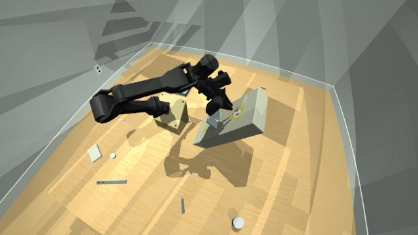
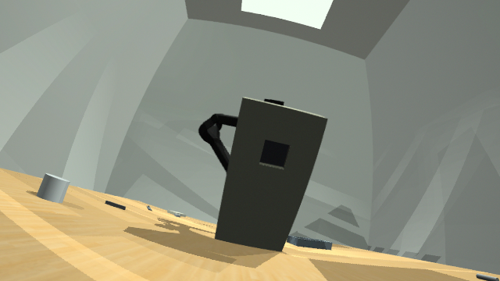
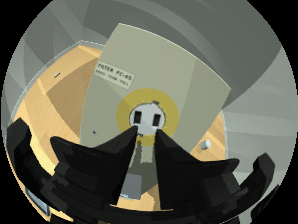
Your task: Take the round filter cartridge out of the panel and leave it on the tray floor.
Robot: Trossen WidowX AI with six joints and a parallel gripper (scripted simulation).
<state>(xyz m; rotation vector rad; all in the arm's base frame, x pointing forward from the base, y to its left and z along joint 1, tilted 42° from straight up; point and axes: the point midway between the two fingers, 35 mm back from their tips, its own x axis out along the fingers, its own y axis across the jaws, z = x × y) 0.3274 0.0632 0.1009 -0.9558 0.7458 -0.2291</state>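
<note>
Now: gripper tip 4 cm short of the round filter cartridge and 3 cm above it. Round my gripper tip: cream service panel (10 cm below, 1 cm behind); grey-blue tray (37 cm behind, 31 cm to the left, 25 cm below); short bar (38 cm to the right, 26 cm below, 10 cm behind).
</note>
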